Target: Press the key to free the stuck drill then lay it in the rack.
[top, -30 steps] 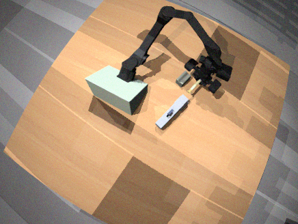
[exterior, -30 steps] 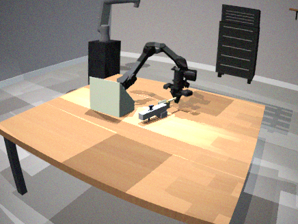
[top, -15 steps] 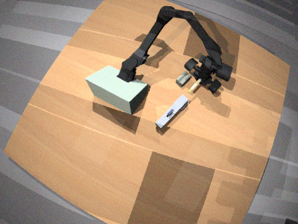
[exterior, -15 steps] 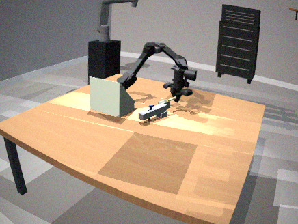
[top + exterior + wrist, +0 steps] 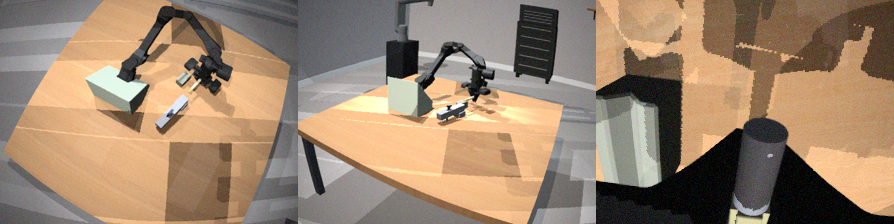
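My gripper tip is now 8 cm past the grey rack, 1 cm to the left of it and 3 cm above it. Round my gripper tip: drill (1 cm behind, 4 cm to the right, 3 cm above); dark blue key (5 cm behind, 22 cm to the right).
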